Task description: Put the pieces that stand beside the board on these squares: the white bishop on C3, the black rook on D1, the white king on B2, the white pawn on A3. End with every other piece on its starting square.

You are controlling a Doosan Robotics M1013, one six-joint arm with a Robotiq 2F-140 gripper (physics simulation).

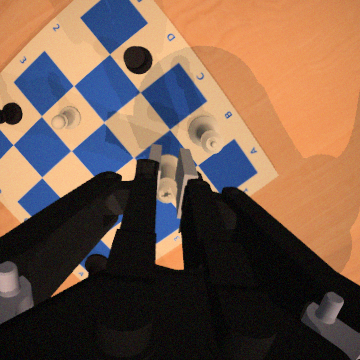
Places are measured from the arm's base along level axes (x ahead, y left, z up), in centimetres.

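Pixels of known places: gripper, between the fingertips: [167, 162].
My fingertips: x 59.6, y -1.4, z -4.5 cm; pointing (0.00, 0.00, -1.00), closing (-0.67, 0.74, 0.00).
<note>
Behind a point stands the place of what it marks.
My gripper [167, 162] @[x 59.6, y -1.4, z -4.5 cm] is shut on the white king [167, 191] @[x 60.1, y -0.8, z -0.5 cm], whose cross-marked top shows between the finger pads. The king is over B2; I cannot tell whether its base touches the board. The black rook [138, 59] @[x 56.2, y -8.5, z -2.9 cm] stands upright on D1. C3 [102, 154] @[x 63.6, y -5.1, z -6.2 cm] shows bare blue, with no piece on it. A3 [167, 222] @[x 63.5, y 3.3, z -6.2 cm] shows partly as blue beyond the king, between the fingers. The white bishop and the white pawn from beside the board cannot be made out for certain.
The chessboard [270, 174] @[x 53.6, y 5.6, z -6.2 cm] lies turned on the wooden table [305, 75] @[x 46.0, y 0.5, z -6.8 cm]. A tall white piece [202, 131] @[x 56.0, y -1.8, z -3.9 cm] stands on B1, close to the right finger. A white pawn [66, 118] @[x 63.1, y -9.0, z -4.0 cm] stands on D3, a black piece [11, 114] @[x 66.8, y -12.6, z -5.2 cm] on E4. Another black piece [96, 262] @[x 71.2, y 1.9, z -5.4 cm] is partly hidden by the gripper.
</note>
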